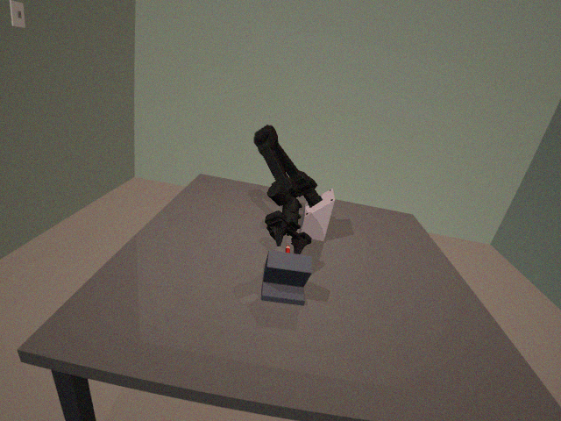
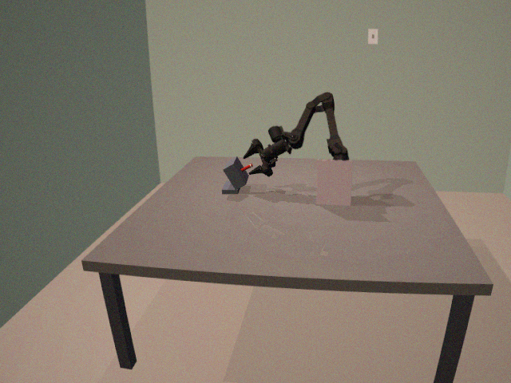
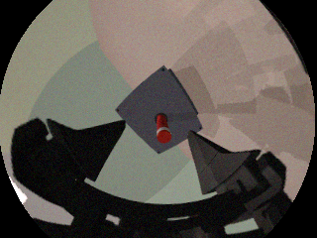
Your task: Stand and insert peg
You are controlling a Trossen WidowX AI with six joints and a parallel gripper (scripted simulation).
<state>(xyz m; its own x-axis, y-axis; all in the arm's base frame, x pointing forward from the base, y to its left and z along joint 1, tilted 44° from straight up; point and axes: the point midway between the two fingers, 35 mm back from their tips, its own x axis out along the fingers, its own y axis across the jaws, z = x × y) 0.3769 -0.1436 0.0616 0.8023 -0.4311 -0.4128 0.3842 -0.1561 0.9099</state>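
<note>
Now: gripper tip 10 mm past the red peg and 10 mm above it. The rest, counted from my gripper tip: blue-grey sloped panel 50 mm ahead, 30 mm below.
</note>
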